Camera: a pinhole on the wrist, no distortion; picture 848 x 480 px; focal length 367.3 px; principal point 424.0 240.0 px. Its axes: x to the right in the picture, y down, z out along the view. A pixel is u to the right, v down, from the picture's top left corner.
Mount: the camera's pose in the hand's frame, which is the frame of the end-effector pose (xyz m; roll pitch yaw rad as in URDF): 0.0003 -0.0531 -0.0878 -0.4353 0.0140 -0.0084
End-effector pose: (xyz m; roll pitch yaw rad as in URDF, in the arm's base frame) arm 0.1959 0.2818 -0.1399 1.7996 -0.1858 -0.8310
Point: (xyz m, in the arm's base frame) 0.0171 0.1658 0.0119
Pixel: 410.8 370.2
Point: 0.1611 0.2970 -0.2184
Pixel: 242.0 18.7
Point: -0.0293 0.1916 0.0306
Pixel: 364.3 386.4
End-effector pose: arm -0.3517 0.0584 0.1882 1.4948 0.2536 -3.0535
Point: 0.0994 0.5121 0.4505
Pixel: 34.5 185.2
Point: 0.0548 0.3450 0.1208
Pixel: outside the picture
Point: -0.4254 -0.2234 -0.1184
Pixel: behind the camera
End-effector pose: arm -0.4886 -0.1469 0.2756 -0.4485 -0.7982 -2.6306
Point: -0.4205 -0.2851 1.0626
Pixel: 782.0 41.6
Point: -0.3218 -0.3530 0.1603
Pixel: outside the picture
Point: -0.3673 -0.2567 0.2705
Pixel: 356.8 366.2
